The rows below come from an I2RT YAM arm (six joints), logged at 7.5 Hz.
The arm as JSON. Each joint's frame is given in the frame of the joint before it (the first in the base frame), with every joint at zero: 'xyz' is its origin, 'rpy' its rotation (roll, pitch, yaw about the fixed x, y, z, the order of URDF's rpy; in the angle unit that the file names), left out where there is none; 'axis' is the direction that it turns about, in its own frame. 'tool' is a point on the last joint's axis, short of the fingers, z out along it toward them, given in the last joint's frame.
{
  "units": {
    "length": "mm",
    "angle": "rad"
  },
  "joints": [
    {
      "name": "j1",
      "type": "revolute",
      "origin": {
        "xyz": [
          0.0,
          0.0,
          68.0
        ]
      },
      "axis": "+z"
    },
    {
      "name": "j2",
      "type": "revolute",
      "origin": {
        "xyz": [
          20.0,
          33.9,
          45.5
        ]
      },
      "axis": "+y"
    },
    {
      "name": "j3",
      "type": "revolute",
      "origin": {
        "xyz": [
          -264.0,
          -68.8,
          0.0
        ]
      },
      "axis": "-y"
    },
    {
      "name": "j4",
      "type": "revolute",
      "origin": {
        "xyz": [
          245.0,
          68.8,
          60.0
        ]
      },
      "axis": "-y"
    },
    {
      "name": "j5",
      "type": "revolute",
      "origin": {
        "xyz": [
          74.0,
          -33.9,
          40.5
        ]
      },
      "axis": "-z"
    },
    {
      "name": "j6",
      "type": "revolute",
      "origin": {
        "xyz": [
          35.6,
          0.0,
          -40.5
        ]
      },
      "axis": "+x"
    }
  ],
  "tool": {
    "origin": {
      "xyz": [
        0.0,
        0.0,
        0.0
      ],
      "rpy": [
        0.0,
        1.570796,
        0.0
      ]
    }
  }
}
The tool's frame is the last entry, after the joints.
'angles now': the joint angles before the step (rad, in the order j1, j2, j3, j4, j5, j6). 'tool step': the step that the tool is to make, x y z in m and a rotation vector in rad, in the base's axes. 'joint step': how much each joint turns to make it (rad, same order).
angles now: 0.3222, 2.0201, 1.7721, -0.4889, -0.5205, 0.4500
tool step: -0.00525, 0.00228, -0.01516, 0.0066, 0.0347, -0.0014
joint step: 0.0080, -0.0088, -0.0671, 0.0386, -0.0049, 0.0221
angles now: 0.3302, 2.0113, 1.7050, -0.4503, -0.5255, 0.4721
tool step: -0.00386, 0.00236, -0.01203, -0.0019, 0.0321, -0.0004
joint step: 0.0076, -0.0004, -0.0412, 0.0167, -0.0003, 0.0137
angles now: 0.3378, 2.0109, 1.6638, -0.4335, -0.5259, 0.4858
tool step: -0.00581, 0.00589, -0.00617, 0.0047, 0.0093, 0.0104
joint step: 0.0164, -0.0091, -0.0374, 0.0267, -0.0011, 0.0111
